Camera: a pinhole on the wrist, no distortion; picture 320 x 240 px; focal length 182.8 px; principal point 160.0 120.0 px. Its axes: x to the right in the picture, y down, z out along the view. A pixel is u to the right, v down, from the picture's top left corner.
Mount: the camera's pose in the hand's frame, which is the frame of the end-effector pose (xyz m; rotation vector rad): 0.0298 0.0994 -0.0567 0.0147 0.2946 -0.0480
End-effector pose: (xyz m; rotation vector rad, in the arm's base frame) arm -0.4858 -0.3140 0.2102 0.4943 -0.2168 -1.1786
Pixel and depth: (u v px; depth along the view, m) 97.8 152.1 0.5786
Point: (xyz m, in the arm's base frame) -0.5464 -0.4119 0.7879
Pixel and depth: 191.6 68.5 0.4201
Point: -0.5642 -0.6042 0.4580
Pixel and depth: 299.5 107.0 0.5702
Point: -0.3836 -0.9602 0.4836
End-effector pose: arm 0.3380 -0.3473 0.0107 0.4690 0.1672 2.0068
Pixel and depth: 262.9 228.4 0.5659
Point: -0.0490 -0.1175 0.6310
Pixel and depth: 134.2 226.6 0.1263
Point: 0.2031 -0.3863 0.1420
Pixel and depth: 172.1 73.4 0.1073
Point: 0.2714 -0.3250 0.0894
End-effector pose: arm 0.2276 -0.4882 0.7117 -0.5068 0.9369 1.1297
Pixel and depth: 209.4 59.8 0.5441
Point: 0.5123 -0.0365 0.6603
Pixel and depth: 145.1 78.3 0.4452
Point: 0.3917 -0.1412 0.8149
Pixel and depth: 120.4 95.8 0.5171
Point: 0.3871 -0.0858 0.9093
